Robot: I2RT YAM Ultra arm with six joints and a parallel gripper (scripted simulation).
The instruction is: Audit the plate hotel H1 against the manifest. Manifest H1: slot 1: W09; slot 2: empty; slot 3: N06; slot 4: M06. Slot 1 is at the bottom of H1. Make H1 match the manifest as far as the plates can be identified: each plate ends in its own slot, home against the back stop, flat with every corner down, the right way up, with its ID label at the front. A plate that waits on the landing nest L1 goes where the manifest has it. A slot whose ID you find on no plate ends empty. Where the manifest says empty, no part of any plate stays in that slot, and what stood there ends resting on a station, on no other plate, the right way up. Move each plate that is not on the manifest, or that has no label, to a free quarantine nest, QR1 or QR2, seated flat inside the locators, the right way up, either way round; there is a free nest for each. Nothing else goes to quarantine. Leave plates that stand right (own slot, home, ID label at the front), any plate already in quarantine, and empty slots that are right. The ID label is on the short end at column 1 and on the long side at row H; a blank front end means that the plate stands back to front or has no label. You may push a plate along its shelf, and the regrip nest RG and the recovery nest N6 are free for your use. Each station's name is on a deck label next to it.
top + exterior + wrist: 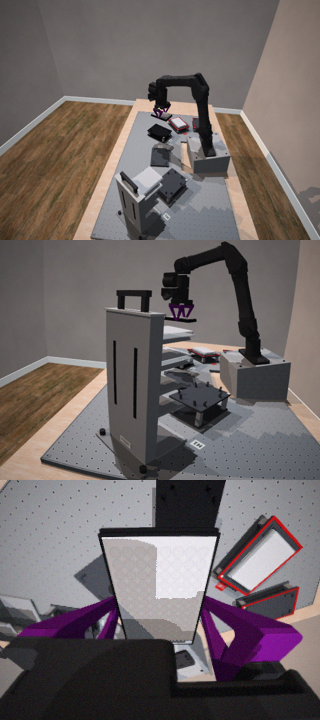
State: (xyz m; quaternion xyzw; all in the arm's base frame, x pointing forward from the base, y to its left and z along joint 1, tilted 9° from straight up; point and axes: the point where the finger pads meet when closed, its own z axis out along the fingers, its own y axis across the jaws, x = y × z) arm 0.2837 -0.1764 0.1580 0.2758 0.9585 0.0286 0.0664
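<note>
My gripper is now 350 mm past the red-edged nest, 200 mm to the left of it and 210 mm above it. The rest, counted from my hand: black raised nest 10 mm ahead, 70 mm to the right, 200 mm below; dark plate right at my hand; red-rimmed nest 160 mm behind, 190 mm to the right, 210 mm below.
</note>
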